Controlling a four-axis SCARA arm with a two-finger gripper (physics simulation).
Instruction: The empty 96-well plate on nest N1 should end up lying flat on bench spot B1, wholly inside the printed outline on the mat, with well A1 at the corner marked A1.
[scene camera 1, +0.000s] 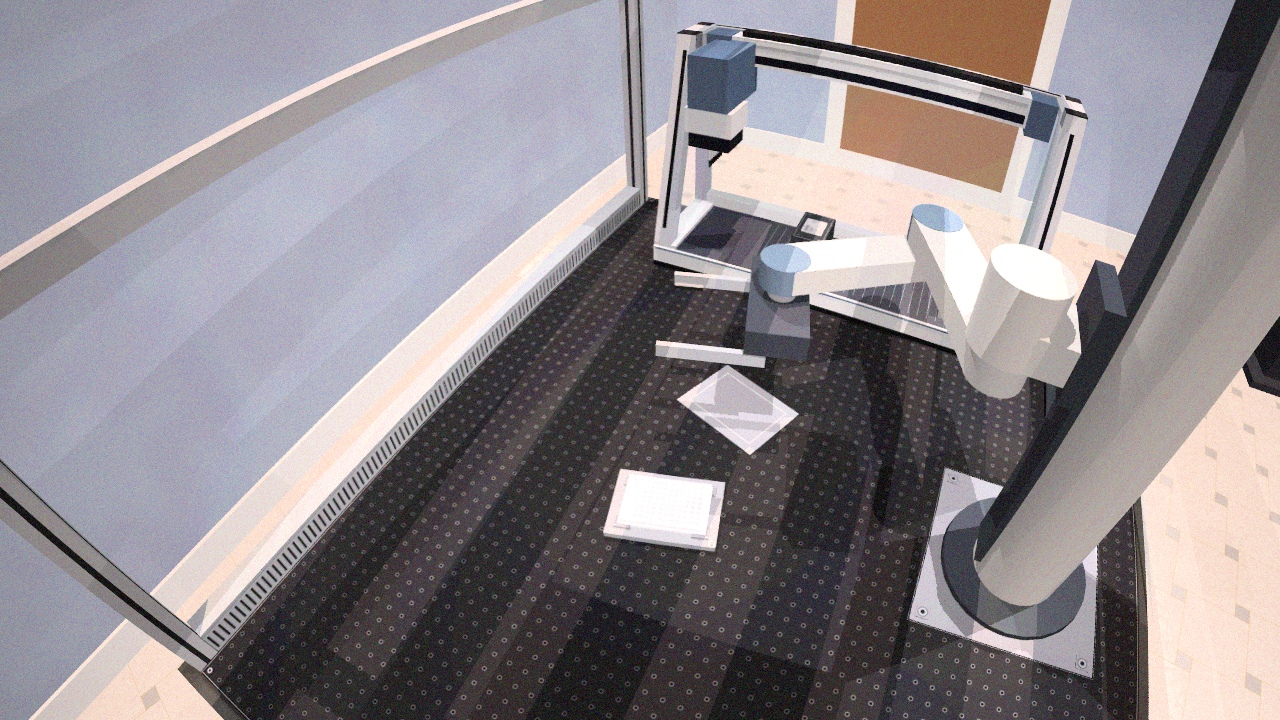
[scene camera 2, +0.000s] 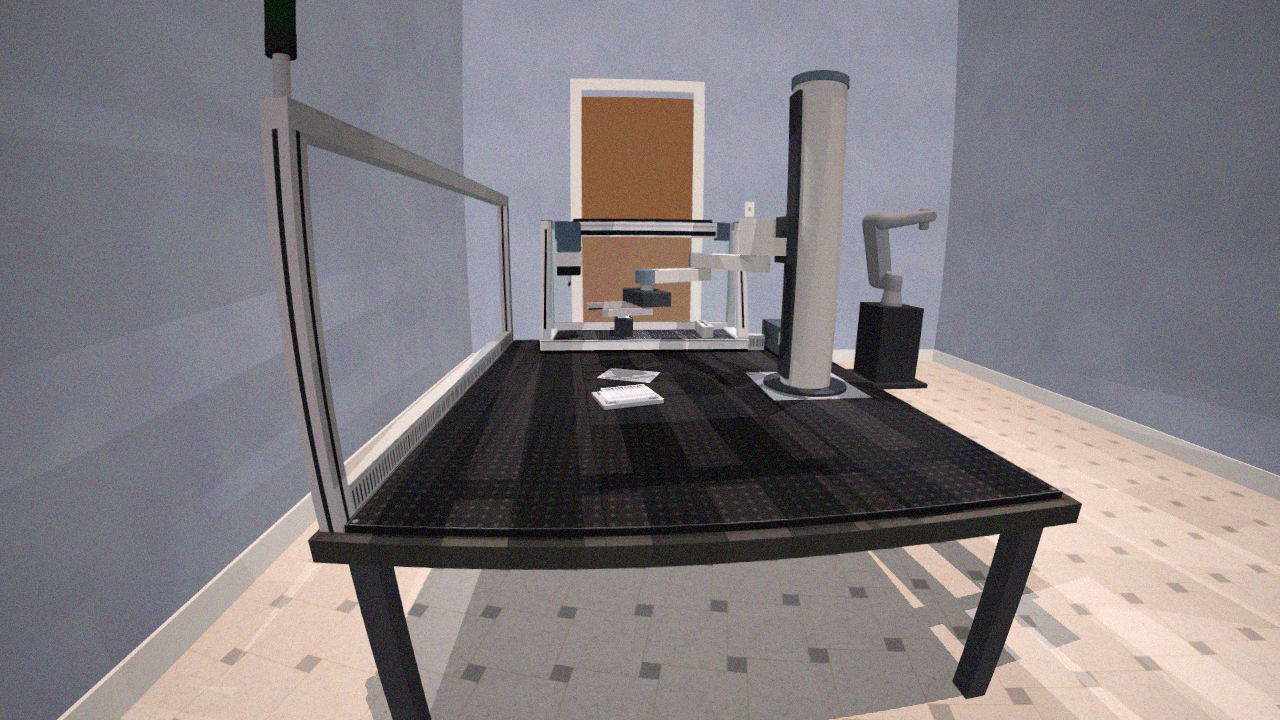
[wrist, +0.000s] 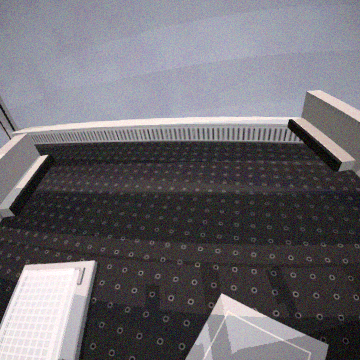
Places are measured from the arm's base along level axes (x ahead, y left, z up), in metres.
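Pixels of known places: gripper, fingertip midpoint: (scene camera 1: 666, 310) (scene camera 2: 594, 309) (wrist: 165, 124); arm's base at its link origin: (scene camera 1: 1010, 568) (scene camera 2: 804, 388).
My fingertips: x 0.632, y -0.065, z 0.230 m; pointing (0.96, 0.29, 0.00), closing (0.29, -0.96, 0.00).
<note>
For each thing: its top centre in the pictures, then the offset to it from my fingertips. "spot": a spot on its surface instead.
- white 96-well plate at its top centre: (scene camera 1: 665, 501) (wrist: 31, 314) (scene camera 2: 626, 390) 0.089 m back, 0.182 m left, 0.191 m down
- pale nest N1 at its top centre: (scene camera 1: 665, 504) (wrist: 36, 316) (scene camera 2: 626, 393) 0.089 m back, 0.182 m left, 0.199 m down
- spot B1 at a spot on its surface: (wrist: 270, 332) spot: 0.041 m back, 0.091 m right, 0.215 m down
- gantry frame with a blue head, surface spot: (scene camera 1: 720, 76) spot: 0.081 m ahead, 0.401 m right, 0.236 m up
- small dark holder at a spot on its surface: (scene camera 1: 814, 226) spot: 0.101 m back, 0.513 m right, 0.098 m down
- side screen's top rail at a spot on its surface: (scene camera 2: 402, 164) spot: 0.372 m ahead, 0.419 m left, 0.357 m up
The white 96-well plate (scene camera 1: 669, 503) (scene camera 2: 628, 392) (wrist: 37, 312) lies flat on the pale nest N1 (scene camera 1: 662, 540) (scene camera 2: 631, 404) (wrist: 88, 280). The light mat of spot B1 (scene camera 1: 737, 410) (scene camera 2: 629, 375) (wrist: 270, 332) lies turned at an angle behind it, with a thin printed outline and shadows across it; no plate is on it. Its A1 mark is not readable. My gripper (scene camera 1: 666, 313) (scene camera 2: 597, 309) (wrist: 165, 124) is open and empty, raised above the bench beyond the mat, on the side away from the nest. Its fingers point towards the clear side screen.
A gantry frame with a blue head (scene camera 1: 720, 76) stands at the back, close behind my gripper. A small dark holder (scene camera 1: 814, 226) is on its deck. The side screen's top rail (scene camera 2: 402, 164) runs along the left. The arm's column (scene camera 2: 819, 232) stands at the right.
</note>
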